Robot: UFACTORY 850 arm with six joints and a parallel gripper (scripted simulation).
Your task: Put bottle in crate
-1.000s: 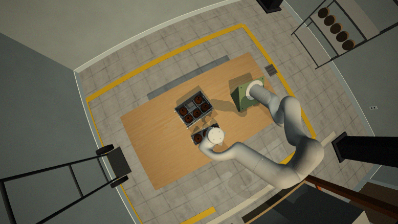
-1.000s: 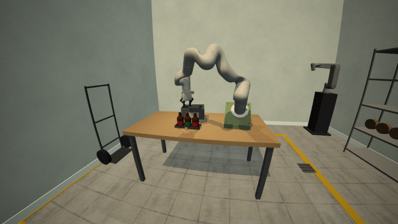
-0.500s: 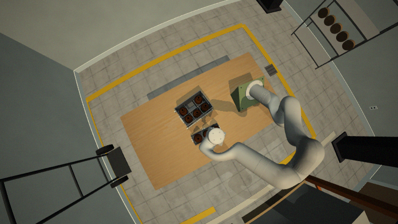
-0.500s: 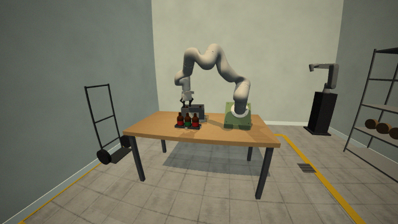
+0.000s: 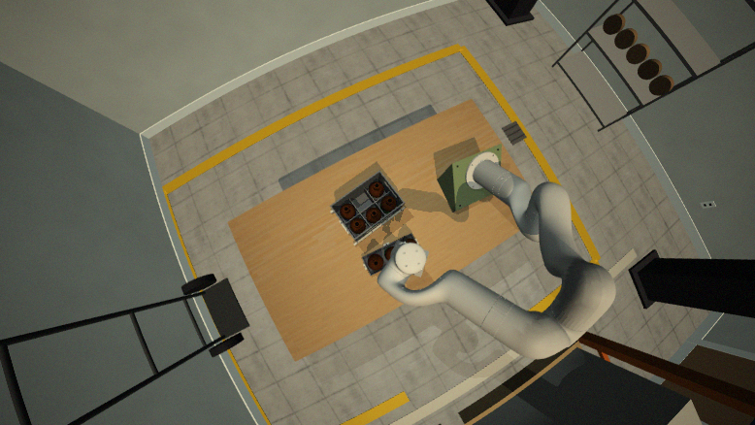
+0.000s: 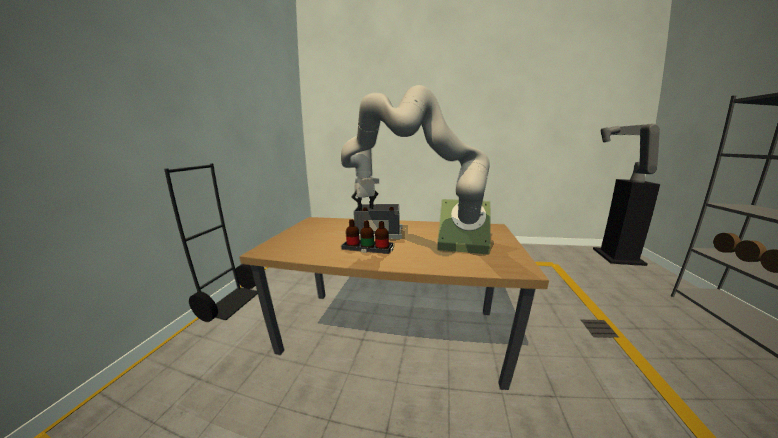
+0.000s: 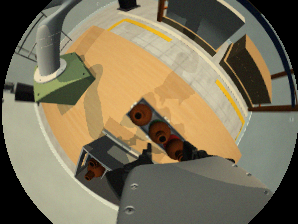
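My hand is 230 mm above the dark tray. Also, from my hand: grey crate: 250 mm to the right, 160 mm below, 20 mm ahead.
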